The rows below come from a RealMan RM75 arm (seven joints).
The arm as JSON. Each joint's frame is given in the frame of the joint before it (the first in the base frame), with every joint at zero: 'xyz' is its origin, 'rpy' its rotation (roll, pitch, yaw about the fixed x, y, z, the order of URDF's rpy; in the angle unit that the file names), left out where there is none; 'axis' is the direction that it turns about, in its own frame. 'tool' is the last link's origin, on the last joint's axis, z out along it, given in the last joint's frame.
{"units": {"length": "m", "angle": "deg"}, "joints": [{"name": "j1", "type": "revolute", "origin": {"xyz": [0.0, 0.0, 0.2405]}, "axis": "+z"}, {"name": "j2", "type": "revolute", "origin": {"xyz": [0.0, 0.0, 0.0]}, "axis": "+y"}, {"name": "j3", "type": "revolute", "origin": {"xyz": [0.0, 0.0, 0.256]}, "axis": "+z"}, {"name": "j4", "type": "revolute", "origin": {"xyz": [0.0, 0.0, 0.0]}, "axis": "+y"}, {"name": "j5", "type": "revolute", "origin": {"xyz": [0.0, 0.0, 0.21]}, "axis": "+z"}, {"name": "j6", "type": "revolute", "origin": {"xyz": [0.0, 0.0, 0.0]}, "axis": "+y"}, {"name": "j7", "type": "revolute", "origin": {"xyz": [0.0, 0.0, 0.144]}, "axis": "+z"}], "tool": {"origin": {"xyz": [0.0, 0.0, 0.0]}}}
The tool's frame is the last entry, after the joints.
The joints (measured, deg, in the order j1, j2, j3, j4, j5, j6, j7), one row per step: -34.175, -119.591, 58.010, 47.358, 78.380, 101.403, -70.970; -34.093, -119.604, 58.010, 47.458, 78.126, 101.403, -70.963; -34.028, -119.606, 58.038, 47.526, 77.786, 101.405, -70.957; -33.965, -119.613, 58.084, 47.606, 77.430, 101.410, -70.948; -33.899, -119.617, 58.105, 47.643, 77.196, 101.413, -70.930; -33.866, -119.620, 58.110, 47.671, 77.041, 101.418, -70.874; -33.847, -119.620, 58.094, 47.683, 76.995, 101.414, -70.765; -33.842, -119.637, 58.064, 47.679, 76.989, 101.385, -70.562; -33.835, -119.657, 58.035, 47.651, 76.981, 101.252, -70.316; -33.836, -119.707, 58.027, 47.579, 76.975, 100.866, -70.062; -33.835, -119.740, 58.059, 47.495, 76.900, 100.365, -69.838; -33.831, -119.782, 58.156, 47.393, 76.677, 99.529, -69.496; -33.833, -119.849, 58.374, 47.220, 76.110, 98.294, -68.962; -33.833, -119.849, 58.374, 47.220, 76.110, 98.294, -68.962; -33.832, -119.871, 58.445, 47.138, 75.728, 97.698, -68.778; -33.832, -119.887, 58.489, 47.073, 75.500, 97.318, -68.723
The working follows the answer.
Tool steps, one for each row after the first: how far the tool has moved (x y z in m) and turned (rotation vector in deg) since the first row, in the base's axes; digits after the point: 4 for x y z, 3 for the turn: 0.0002, -0.0001, 0.0007, 0.138, -0.233, 0.003; 0.0004, -0.0001, 0.0014, 0.265, -0.532, -0.003; 0.0008, -0.0002, 0.0021, 0.389, -0.839, -0.033; 0.0009, -0.0003, 0.0026, 0.478, -1.048, -0.018; 0.0010, -0.0003, 0.0029, 0.581, -1.188, -0.045; 0.0009, -0.0003, 0.0031, 0.706, -1.231, -0.086; 0.0009, -0.0002, 0.0031, 0.900, -1.250, -0.155; 0.0008, 0.0001, 0.0030, 1.171, -1.258, -0.143; 0.0006, 0.0009, 0.0025, 1.526, -1.242, 0.086; 0.0005, 0.0021, 0.0021, 1.913, -1.241, 0.417; 0.0004, 0.0040, 0.0016, 2.559, -1.288, 0.943; 0.0007, 0.0068, 0.0011, 3.529, -1.545, 1.686; 0.0007, 0.0068, 0.0011, 3.529, -1.545, 1.686; 0.0008, 0.0082, 0.0012, 3.996, -1.781, 2.112; 0.0009, 0.0092, 0.0013, 4.228, -1.925, 2.429
Tool pose at each row, in the base's axes (x y z in m, rotation vector in deg; rounded; the steps above come from the unrounded poses): -0.1288, 0.3326, 0.0321, -153.724, 10.438, -79.310; -0.1287, 0.3326, 0.0328, -153.440, 10.502, -79.552; -0.1284, 0.3325, 0.0335, -153.117, 10.563, -79.887; -0.1280, 0.3324, 0.0342, -152.795, 10.656, -80.240; -0.1279, 0.3323, 0.0347, -152.563, 10.674, -80.467; -0.1278, 0.3323, 0.0350, -152.383, 10.763, -80.610; -0.1279, 0.3323, 0.0352, -152.262, 10.895, -80.619; -0.1279, 0.3324, 0.0352, -152.110, 11.110, -80.572; -0.1280, 0.3327, 0.0351, -151.883, 11.265, -80.452; -0.1282, 0.3336, 0.0346, -151.547, 11.181, -80.201; -0.1283, 0.3347, 0.0342, -151.148, 10.977, -79.924; -0.1284, 0.3366, 0.0337, -150.449, 10.671, -79.537; -0.1282, 0.3394, 0.0332, -149.276, 10.261, -79.204; -0.1282, 0.3394, 0.0332, -149.276, 10.261, -79.204; -0.1280, 0.3409, 0.0333, -148.608, 9.964, -79.167; -0.1279, 0.3418, 0.0334, -148.227, 9.674, -79.152

